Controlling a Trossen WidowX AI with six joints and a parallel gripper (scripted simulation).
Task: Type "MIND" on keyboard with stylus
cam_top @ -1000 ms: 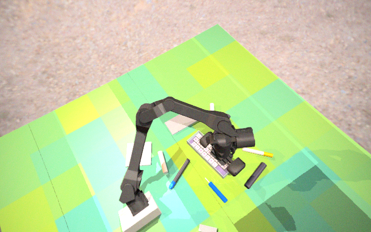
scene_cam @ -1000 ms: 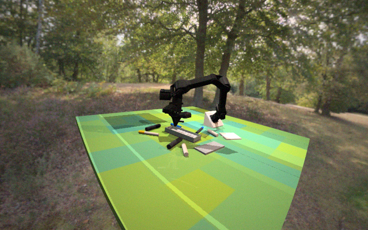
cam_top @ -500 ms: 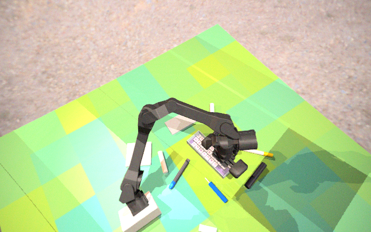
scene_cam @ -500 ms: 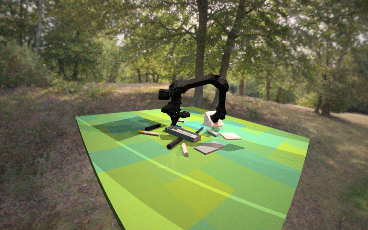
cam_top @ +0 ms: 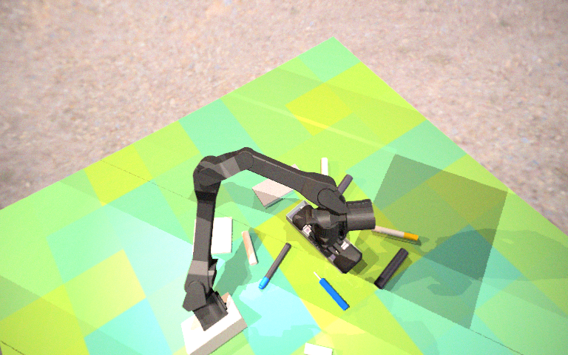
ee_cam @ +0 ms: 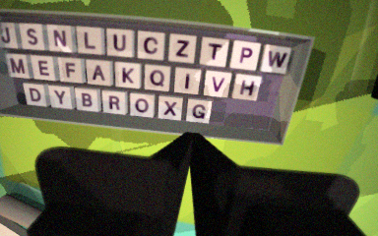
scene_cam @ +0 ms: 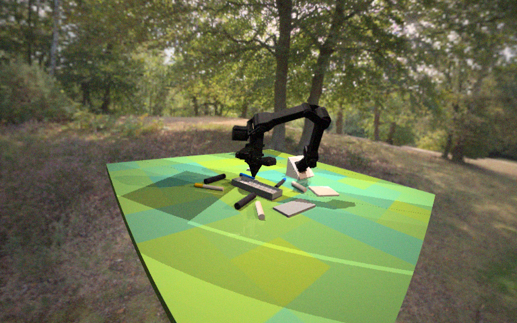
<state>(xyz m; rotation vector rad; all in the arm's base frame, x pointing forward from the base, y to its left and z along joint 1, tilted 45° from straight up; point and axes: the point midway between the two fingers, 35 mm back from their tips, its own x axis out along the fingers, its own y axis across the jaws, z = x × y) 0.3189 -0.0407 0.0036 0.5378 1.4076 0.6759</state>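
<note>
Right now my gripper tip is 100 mm to the right of the N key, 40 mm short of it and 30 mm above it. The rest, counted from my gripper tip: grey slab 250 mm to the left, 40 mm below, 30 mm ahead; then M key 130 mm to the left, 30 mm below, 20 mm ahead; then blue stylus 60 mm to the right, 50 mm behind, 30 mm below.
</note>
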